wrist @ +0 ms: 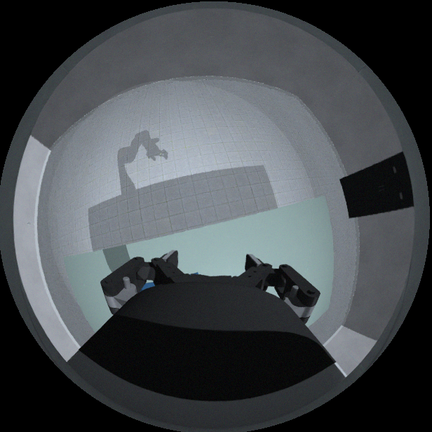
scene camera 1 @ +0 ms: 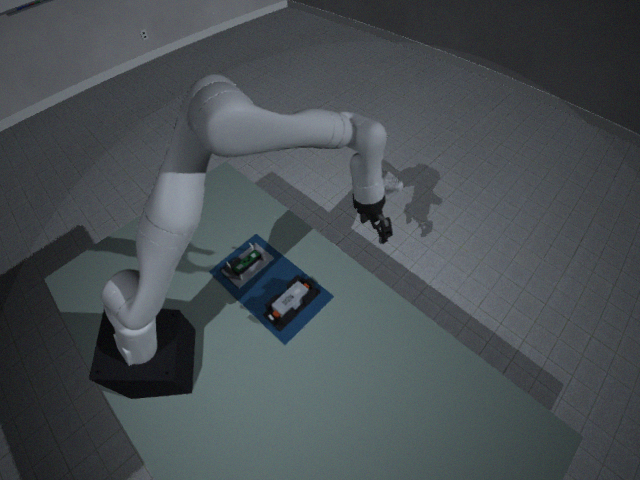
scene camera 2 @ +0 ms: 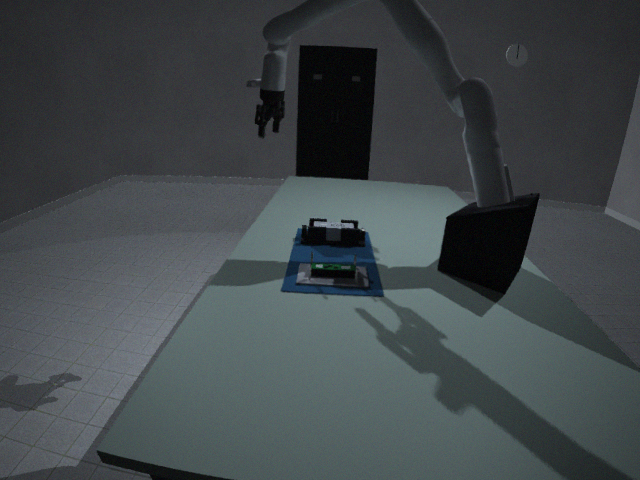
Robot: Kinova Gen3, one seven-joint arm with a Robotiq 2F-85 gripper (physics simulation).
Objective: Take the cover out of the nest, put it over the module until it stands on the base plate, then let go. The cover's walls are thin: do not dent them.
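Note:
The light grey cover (scene camera 1: 290,298) (scene camera 2: 334,225) lies in the black nest (scene camera 1: 279,324) (scene camera 2: 320,237), which has orange parts near its ends. The green-topped module (scene camera 1: 246,261) (scene camera 2: 333,267) stands on the grey base plate (scene camera 1: 265,256) (scene camera 2: 361,281), between thin upright posts. My gripper (scene camera 1: 384,238) (scene camera 2: 269,132) (wrist: 211,260) is open and empty. It hangs high in the air, well above and to the side of the cover, beyond the table's edge in the scene camera 1 view. Cover and module do not show in the wrist view.
Nest and base plate stand on a blue mat (scene camera 1: 311,313) (scene camera 2: 336,253) on the pale green table (scene camera 1: 361,387) (scene camera 2: 289,361) (wrist: 290,235). The arm's black pedestal (scene camera 1: 149,382) (scene camera 2: 483,242) stands on the table too. The posts stand up beside the module's ends.

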